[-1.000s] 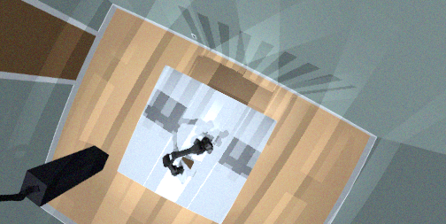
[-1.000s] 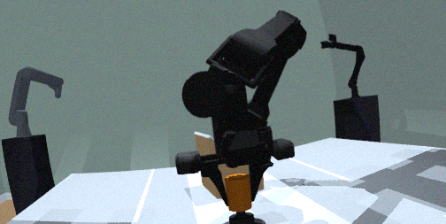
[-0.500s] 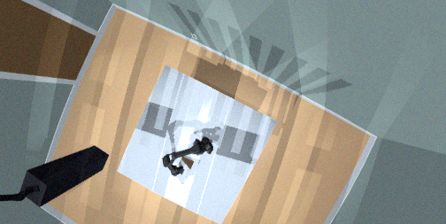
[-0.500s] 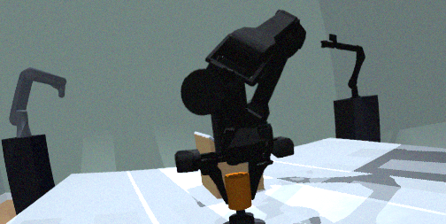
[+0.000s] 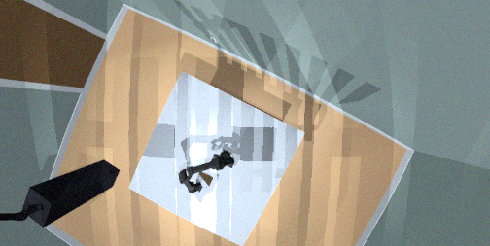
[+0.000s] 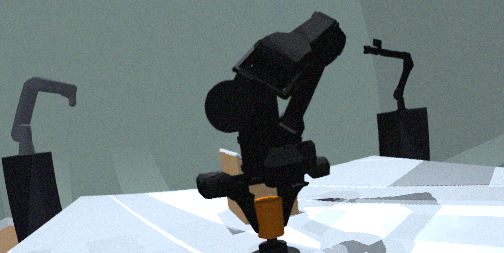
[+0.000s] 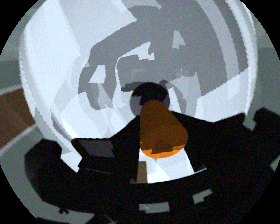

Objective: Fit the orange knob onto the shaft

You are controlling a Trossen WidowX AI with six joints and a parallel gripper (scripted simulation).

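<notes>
Now: gripper tip 2 cm below the orange knob. The rest, counted from my gripper tip: dark round pedestal: 4 cm below.
</notes>
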